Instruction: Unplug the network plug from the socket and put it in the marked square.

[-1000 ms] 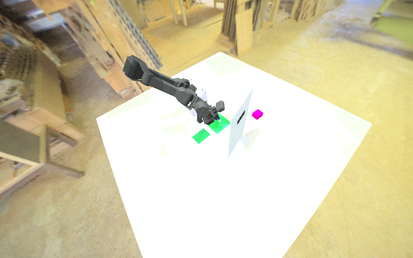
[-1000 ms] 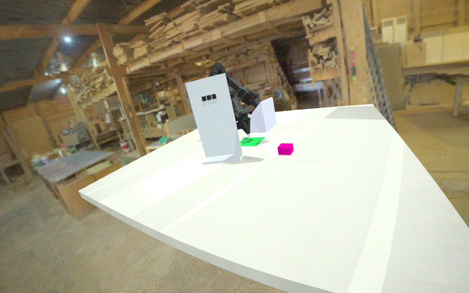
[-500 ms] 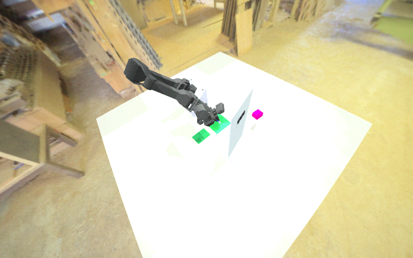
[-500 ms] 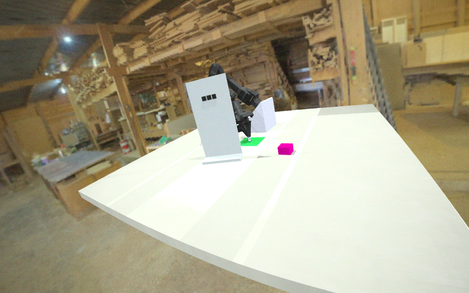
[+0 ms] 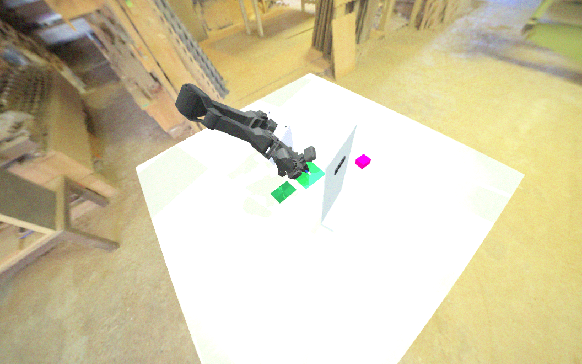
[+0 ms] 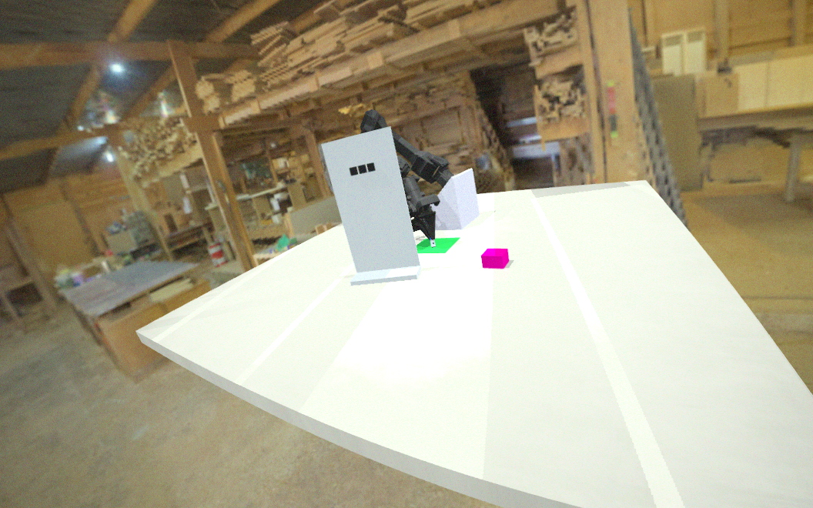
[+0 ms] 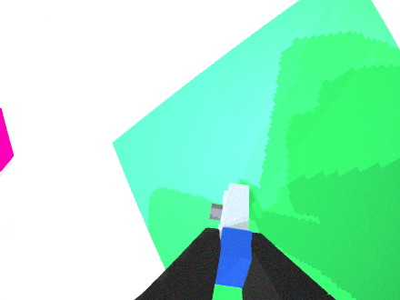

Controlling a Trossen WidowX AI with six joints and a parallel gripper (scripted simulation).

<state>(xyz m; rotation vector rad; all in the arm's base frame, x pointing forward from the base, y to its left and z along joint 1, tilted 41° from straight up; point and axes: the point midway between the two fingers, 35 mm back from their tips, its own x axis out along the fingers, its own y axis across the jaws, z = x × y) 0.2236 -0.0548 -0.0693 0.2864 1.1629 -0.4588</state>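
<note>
The blue plug is right at my gripper tip. The rest, counted from my gripper tip: pale panel: 19 cm ahead, 14 cm above, 3 cm to the right; thin pale tab: 1 cm ahead; green patch: 2 cm below.
</note>
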